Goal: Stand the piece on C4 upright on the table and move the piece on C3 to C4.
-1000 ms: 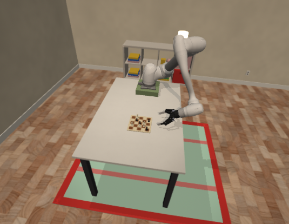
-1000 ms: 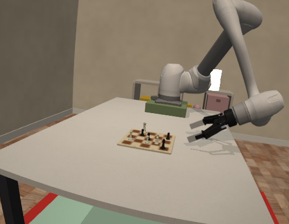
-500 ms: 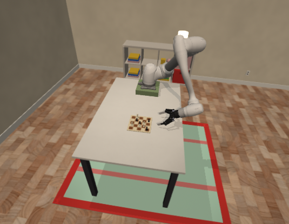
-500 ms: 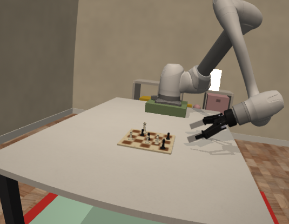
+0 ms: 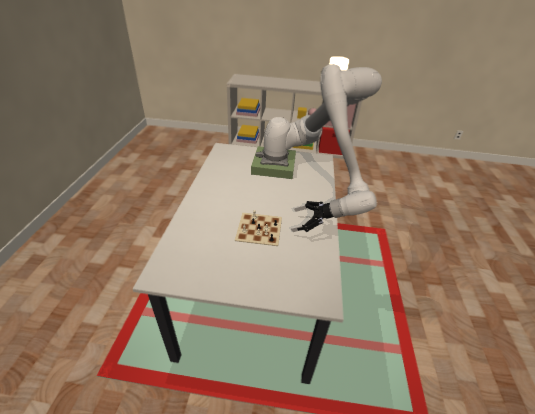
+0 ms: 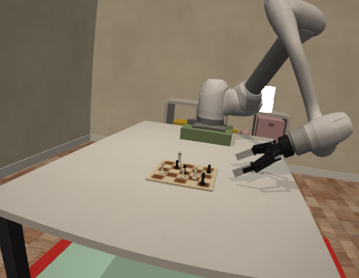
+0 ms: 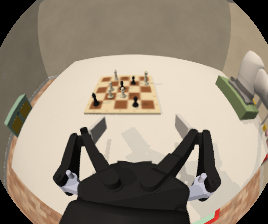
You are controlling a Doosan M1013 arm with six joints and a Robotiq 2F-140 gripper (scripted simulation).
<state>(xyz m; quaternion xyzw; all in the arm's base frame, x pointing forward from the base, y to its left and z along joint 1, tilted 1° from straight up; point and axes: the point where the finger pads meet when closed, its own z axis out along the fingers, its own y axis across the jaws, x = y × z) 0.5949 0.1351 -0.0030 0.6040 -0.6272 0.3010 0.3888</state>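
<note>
Right now my hand is 180 mm to the left of the chessboard, 50 mm above it and 40 mm short of it. Also, from my hand: black chess piece (120 mm ahead, 110 mm to the right, 30 mm below); tall white piece (220 mm to the right, 40 mm behind, 20 mm below).
</note>
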